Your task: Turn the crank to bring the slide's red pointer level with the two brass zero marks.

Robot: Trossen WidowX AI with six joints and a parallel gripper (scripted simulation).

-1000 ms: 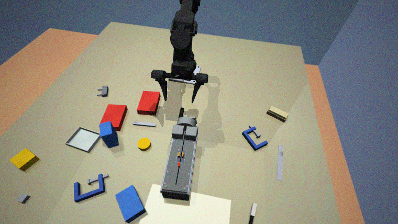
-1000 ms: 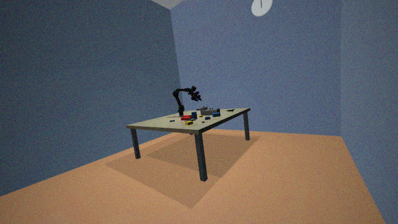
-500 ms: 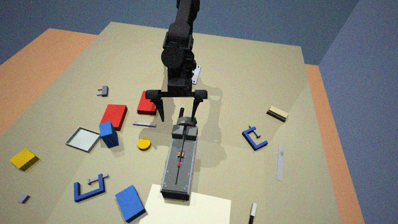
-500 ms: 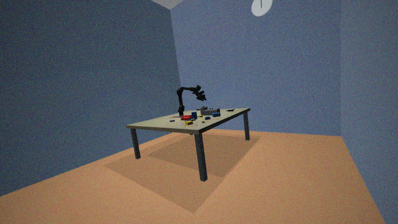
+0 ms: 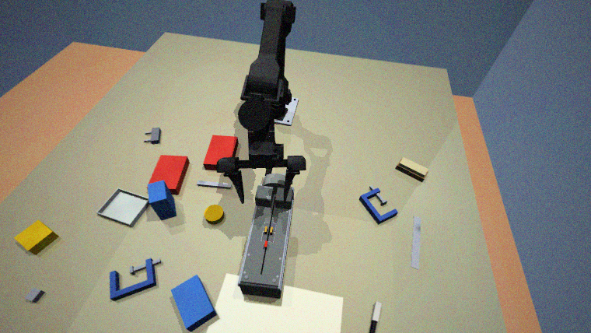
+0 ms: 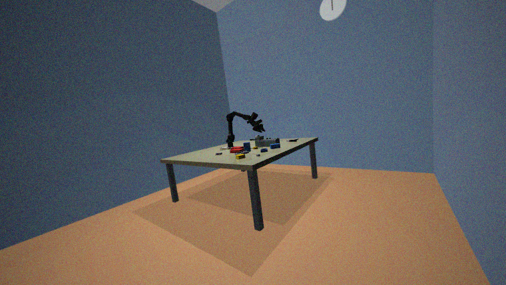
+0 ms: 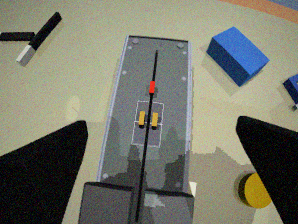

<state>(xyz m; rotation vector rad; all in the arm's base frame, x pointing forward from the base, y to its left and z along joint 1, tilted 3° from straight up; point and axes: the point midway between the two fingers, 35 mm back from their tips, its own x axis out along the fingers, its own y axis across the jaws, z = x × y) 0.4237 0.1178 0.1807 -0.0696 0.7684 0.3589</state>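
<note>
Right now the dark crank handle is 150 mm behind my gripper tip, 50 mm to the right of it and 80 mm below it. The rest, counted from my gripper tip: red pointer: 60 mm ahead, 20 mm to the left, 80 mm below; grey strip: 110 mm behind, 380 mm to the left, 160 mm below; grey tray: 50 mm ahead, 390 mm to the right, 150 mm below.
</note>
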